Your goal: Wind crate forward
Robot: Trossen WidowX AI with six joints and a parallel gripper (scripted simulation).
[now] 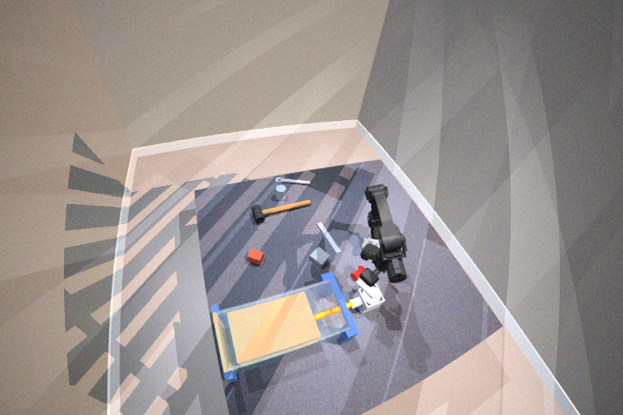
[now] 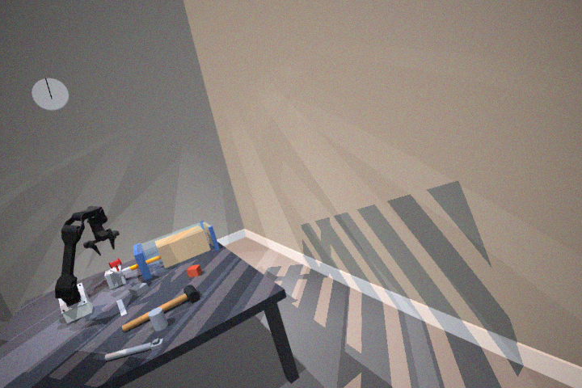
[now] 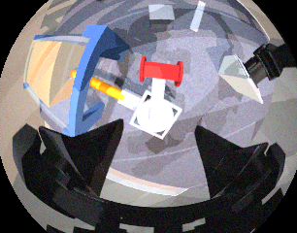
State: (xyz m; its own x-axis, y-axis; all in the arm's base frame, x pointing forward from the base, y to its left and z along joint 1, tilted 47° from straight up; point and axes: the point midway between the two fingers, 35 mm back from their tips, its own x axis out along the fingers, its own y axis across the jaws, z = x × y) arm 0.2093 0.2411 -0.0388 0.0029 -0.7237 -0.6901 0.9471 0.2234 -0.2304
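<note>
My gripper tip is 20 mm short of the red knob, 50 mm to the left of it and 80 mm above it. Also, from my gripper tip: blue frame: 150 mm ahead, 30 mm to the left, 110 mm below; winch handle: 10 mm ahead, 20 mm to the right, 110 mm below; winch: 30 mm behind, 40 mm to the left, 180 mm below.
</note>
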